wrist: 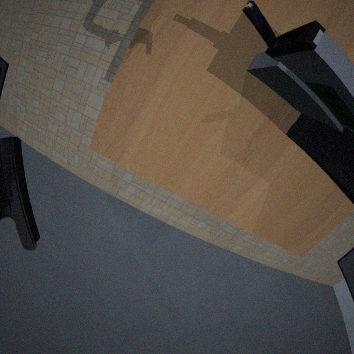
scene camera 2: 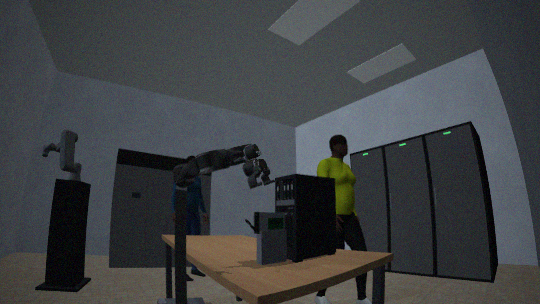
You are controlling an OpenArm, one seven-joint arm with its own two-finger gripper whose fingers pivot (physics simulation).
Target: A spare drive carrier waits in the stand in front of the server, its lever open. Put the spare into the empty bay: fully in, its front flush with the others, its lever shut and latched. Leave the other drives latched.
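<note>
The spare drive carrier stands in the grey stand, with a green patch on its side. Its dark lever sticks out open from the black front. The black server stands behind it, with upright drive fronts high on its face; which bay is empty cannot be told. My gripper is open and empty, above the carrier and close to the server's upper front. In the wrist view one dark finger shows at the left edge.
The wooden table carries stand and server. A person in yellow stands behind the server, and one in blue behind my arm. Tall cabinets line the right wall. Another robot arm stands on a black pedestal at left.
</note>
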